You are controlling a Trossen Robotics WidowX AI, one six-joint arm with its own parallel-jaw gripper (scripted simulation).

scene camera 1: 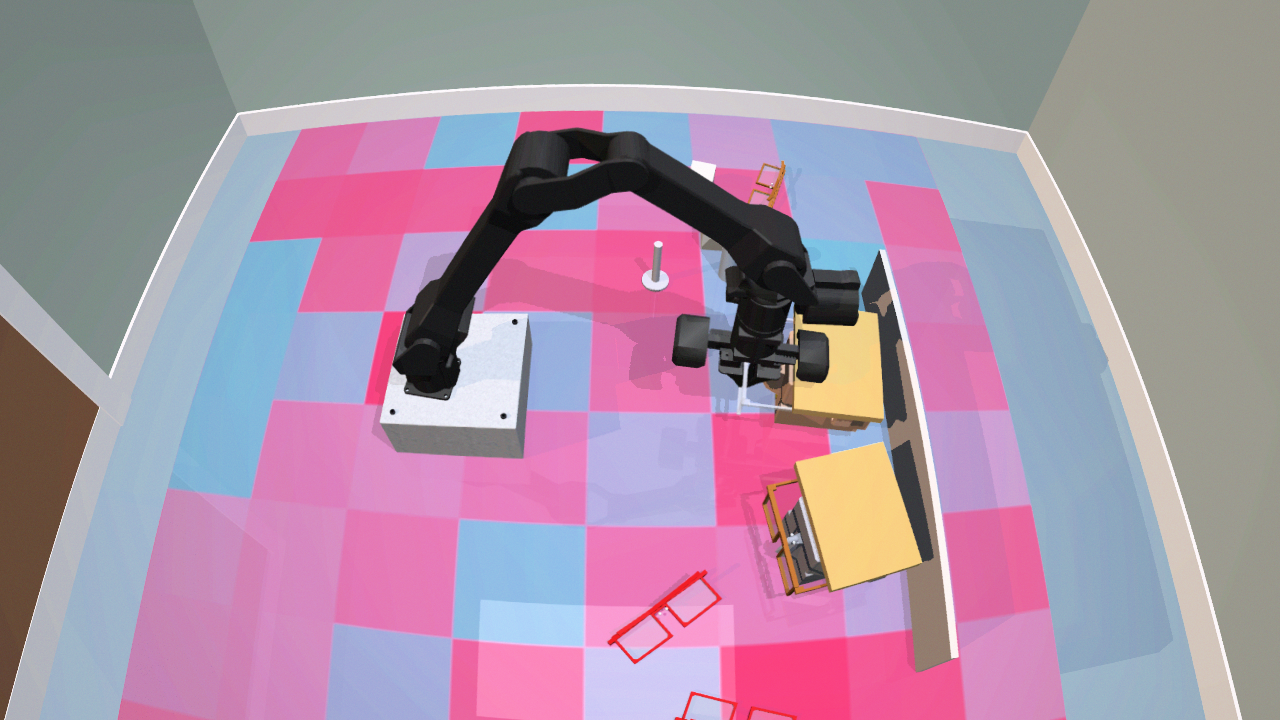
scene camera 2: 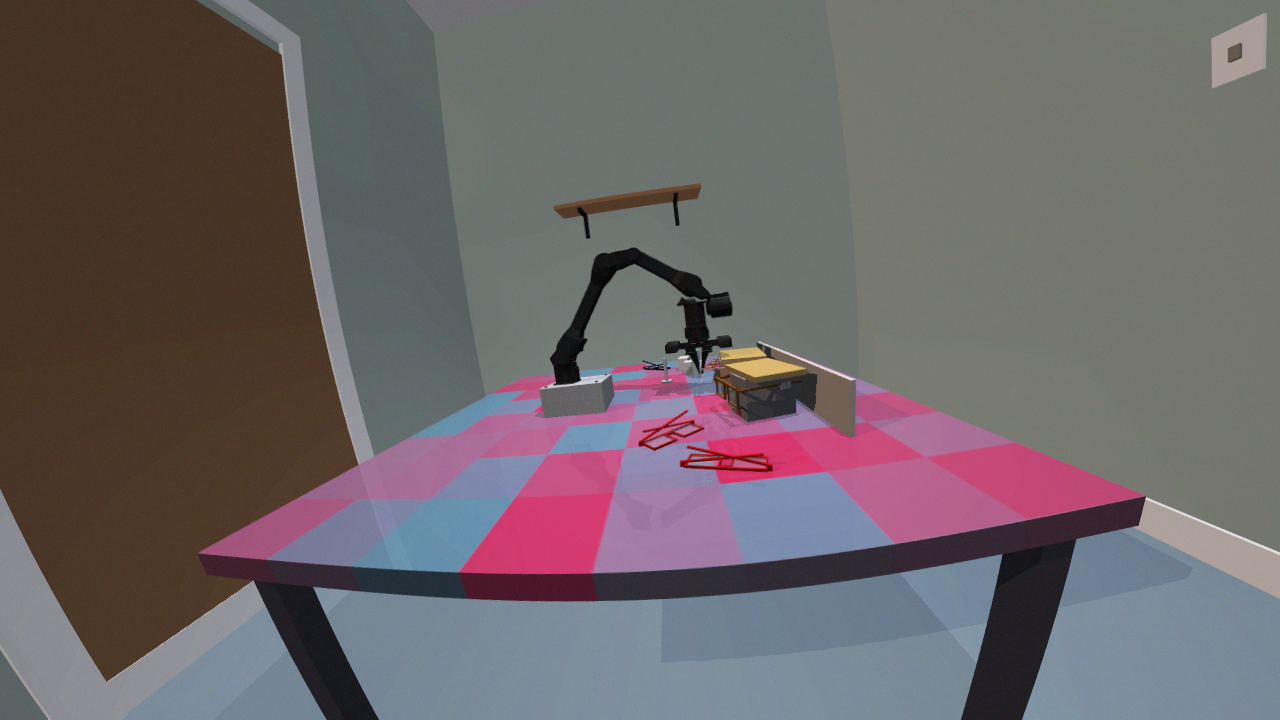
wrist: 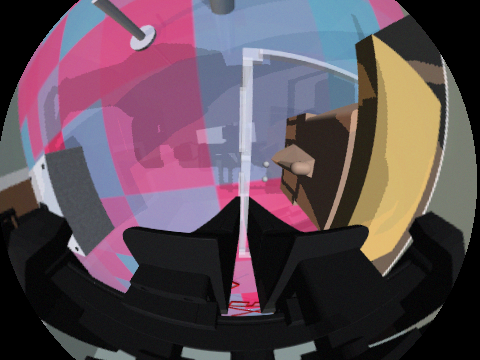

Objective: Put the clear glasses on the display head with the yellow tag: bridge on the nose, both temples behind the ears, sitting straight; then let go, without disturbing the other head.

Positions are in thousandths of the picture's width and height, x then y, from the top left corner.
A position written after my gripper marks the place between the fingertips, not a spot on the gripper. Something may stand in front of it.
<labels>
my gripper: scene camera 1 580, 534; scene camera 2 548, 519; wrist 505, 560
</labels>
